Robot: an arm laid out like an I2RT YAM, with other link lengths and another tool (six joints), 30 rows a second.
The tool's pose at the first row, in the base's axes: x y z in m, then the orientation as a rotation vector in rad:
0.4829 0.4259 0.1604 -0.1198 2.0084 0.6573
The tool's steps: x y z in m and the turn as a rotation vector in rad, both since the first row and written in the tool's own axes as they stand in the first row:
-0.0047 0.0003 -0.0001 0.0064 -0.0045 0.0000
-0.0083 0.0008 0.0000 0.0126 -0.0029 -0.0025
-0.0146 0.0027 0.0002 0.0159 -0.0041 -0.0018
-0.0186 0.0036 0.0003 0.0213 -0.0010 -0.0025
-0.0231 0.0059 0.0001 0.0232 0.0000 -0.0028
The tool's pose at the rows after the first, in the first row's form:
0.4851 0.4252 0.1645 -0.1144 2.0060 0.6506
0.4869 0.4251 0.1677 -0.1138 2.0090 0.6428
0.4896 0.4256 0.1736 -0.1107 2.0090 0.6398
0.4915 0.4257 0.1773 -0.1092 2.0134 0.6341
0.4928 0.4267 0.1821 -0.1087 2.0149 0.6320

